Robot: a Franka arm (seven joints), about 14 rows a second.
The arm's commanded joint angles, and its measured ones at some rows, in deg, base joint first. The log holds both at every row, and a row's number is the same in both.
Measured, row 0:
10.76 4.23 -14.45 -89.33 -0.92 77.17 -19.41
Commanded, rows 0 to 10:
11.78 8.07 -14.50 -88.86 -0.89 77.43 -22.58
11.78 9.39 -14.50 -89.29 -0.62 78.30 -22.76
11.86 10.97 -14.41 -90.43 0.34 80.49 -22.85
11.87 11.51 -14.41 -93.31 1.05 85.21 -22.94
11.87 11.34 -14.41 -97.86 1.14 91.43 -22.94
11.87 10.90 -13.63 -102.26 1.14 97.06 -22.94
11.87 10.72 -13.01 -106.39 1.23 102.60 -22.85
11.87 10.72 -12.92 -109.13 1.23 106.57 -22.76
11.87 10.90 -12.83 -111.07 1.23 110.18 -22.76
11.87 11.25 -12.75 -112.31 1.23 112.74 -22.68
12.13 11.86 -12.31 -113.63 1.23 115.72 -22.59
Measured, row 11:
11.61 13.22 -12.54 -110.31 0.62 111.39 -22.13
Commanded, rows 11 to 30:
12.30 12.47 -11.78 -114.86 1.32 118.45 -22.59
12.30 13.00 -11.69 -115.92 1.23 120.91 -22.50
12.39 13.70 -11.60 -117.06 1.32 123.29 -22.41
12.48 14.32 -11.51 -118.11 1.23 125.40 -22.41
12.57 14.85 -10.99 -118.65 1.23 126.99 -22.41
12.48 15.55 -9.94 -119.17 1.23 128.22 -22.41
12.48 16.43 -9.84 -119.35 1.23 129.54 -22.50
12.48 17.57 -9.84 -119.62 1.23 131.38 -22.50
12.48 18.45 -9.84 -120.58 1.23 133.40 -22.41
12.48 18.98 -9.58 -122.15 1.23 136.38 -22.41
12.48 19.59 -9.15 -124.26 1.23 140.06 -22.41
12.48 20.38 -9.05 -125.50 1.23 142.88 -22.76
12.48 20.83 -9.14 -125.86 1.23 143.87 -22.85
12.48 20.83 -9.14 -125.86 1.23 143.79 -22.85
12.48 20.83 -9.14 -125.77 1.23 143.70 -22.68
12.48 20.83 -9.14 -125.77 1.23 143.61 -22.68
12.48 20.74 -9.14 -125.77 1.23 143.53 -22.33
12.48 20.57 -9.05 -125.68 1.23 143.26 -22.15
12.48 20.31 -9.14 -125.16 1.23 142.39 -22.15
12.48 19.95 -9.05 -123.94 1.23 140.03 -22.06
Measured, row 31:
12.10 21.21 -8.82 -124.98 0.62 142.73 -22.09
